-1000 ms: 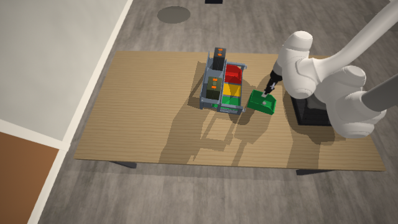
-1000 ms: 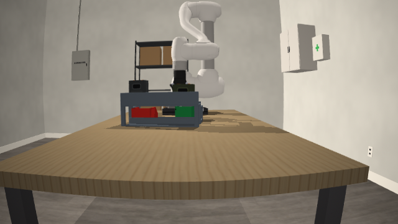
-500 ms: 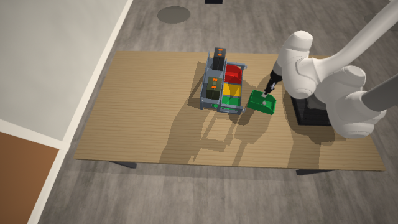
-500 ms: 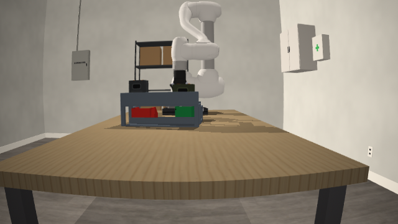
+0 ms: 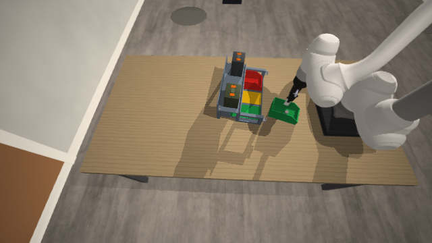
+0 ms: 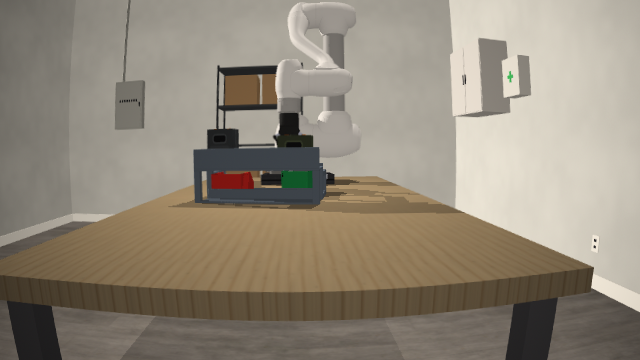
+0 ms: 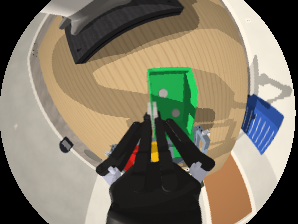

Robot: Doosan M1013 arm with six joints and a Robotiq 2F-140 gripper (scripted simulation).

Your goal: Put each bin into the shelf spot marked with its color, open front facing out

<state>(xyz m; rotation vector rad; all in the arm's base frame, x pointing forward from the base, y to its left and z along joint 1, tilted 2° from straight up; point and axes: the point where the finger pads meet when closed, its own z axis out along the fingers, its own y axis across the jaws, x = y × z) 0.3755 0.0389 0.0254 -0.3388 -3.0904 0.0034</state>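
The green bin is 10 mm ahead of my hand, 50 mm to the left of it and 40 mm below it. From my hand the other things lie so: red bin (240 mm ahead, 160 mm to the right, 30 mm below).
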